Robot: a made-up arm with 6 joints.
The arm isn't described. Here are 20 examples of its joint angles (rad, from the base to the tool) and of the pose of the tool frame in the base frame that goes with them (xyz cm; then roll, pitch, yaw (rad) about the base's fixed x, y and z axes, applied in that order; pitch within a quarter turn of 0, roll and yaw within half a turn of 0).
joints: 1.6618 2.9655 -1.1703 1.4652 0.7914 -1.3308
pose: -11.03 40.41 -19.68 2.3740 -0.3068 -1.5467
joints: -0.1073 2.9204 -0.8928 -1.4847 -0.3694 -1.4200
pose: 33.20 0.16 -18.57 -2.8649 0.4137 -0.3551
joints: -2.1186 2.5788 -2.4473 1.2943 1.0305 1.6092
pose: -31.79 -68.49 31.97 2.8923 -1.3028 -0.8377
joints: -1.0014 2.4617 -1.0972 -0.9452 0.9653 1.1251
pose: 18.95 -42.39 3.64 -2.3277 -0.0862 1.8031
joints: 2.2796 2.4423 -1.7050 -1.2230 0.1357 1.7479
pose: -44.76 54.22 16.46 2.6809 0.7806 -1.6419
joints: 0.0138 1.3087 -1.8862 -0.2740 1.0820 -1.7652
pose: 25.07 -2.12 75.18 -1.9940 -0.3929 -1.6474
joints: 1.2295 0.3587 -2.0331 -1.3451 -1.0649 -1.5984
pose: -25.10 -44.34 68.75 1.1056 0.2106 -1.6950
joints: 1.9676 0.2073 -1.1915 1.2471 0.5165 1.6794
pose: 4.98 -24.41 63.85 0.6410 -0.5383 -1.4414
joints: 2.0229 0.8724 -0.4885 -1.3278 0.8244 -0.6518
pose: 1.77 13.23 42.64 -2.0527 -0.6554 -0.1122
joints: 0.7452 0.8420 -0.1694 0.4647 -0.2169 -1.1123
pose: 8.32 6.32 33.86 -2.1392 0.7890 -1.3556
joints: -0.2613 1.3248 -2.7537 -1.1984 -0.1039 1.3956
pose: -5.26 2.44 98.75 -0.0916 0.0355 -0.0631
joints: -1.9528 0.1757 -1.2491 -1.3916 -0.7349 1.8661
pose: 17.94 26.35 63.88 -0.5270 0.5693 -1.4808
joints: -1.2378 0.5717 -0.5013 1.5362 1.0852 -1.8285
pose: 8.69 2.82 46.63 -1.6505 1.2812 -1.8005
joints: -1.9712 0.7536 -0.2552 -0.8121 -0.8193 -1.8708
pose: 1.81 -9.80 42.06 -1.2072 -1.0142 2.9990
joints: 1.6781 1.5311 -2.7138 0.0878 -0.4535 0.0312
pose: -0.56 8.90 98.10 0.0215 -0.1544 1.7895
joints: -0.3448 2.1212 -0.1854 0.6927 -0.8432 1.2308
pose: 23.23 -13.58 12.29 2.5938 0.3659 0.8458
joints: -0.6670 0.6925 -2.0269 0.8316 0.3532 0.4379
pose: -17.59 17.22 86.20 0.3082 0.3558 0.6782
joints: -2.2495 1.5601 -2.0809 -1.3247 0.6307 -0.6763
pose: -27.05 -24.12 81.42 -1.2180 -0.1098 1.7678
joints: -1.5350 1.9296 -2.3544 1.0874 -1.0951 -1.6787
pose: -6.44 -47.63 76.69 0.2757 0.9179 -2.5186
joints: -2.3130 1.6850 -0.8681 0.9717 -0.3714 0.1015
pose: -31.40 -29.65 35.61 2.1766 0.6040 -0.7136
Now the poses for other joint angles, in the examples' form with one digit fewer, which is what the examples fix.
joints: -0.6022 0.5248 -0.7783 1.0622 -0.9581 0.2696
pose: -7.7 -3.7 60.2 0.948 -0.230 0.080
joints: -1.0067 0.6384 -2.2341 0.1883 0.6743 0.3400
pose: -16.2 27.9 83.5 0.185 0.536 -0.435
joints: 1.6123 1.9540 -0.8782 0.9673 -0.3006 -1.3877
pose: 0.6 47.2 23.3 -2.570 0.576 -1.012
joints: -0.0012 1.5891 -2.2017 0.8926 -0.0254 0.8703
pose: 35.3 -0.2 86.5 0.844 -0.157 1.682
